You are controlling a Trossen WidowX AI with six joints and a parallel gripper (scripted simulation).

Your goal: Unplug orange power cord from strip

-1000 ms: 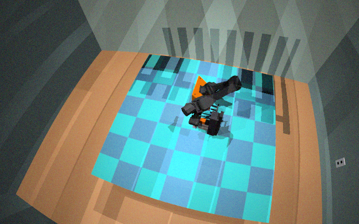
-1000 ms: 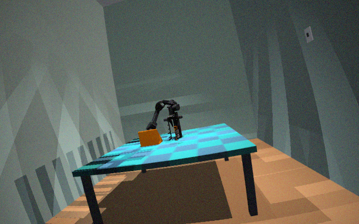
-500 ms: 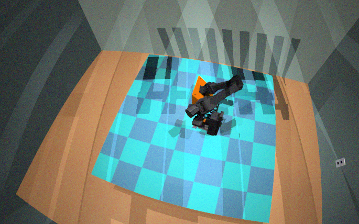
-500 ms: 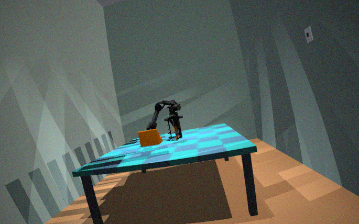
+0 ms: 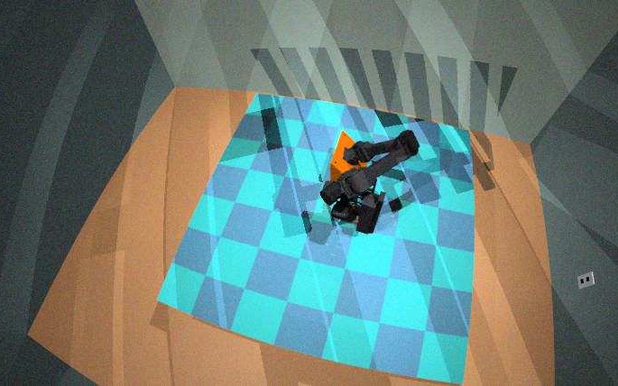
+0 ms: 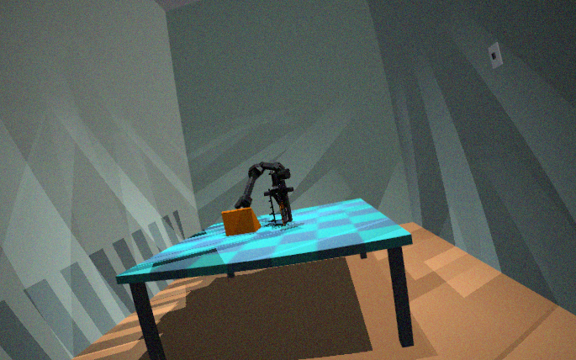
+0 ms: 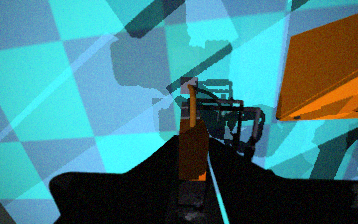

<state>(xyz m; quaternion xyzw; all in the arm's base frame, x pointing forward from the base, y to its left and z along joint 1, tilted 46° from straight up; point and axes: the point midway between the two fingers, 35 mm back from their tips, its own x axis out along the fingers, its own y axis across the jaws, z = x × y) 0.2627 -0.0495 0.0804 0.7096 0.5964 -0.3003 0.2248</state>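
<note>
Right now my gripper tip is 30 mm to the right of the orange plug.
</note>
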